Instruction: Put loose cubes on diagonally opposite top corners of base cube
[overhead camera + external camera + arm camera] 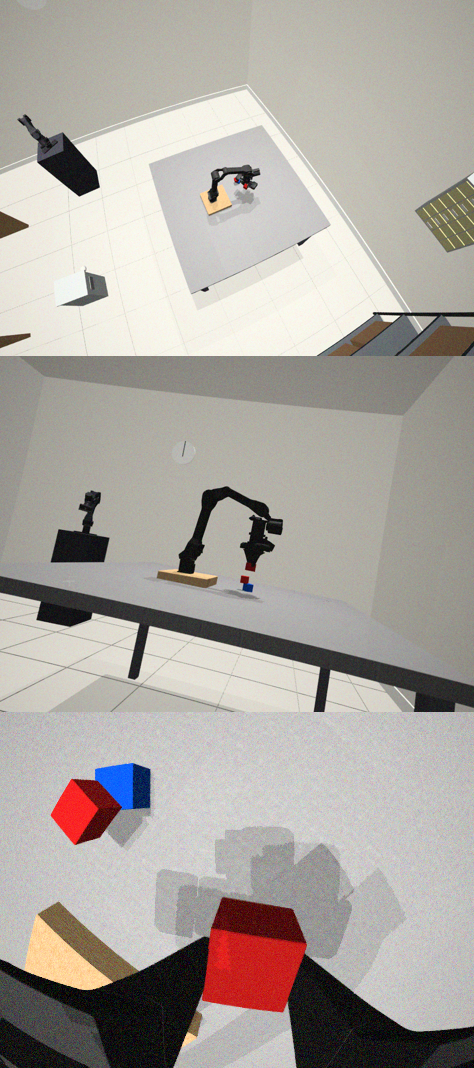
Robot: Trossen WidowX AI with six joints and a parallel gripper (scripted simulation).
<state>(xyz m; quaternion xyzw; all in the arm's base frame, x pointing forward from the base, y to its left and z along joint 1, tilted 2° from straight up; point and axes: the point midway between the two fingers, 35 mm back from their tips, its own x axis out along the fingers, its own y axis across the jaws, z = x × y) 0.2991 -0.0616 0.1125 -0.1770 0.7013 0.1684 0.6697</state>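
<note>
My gripper tip is now 130 mm to the right of the blue cube and 110 mm above it.
</note>
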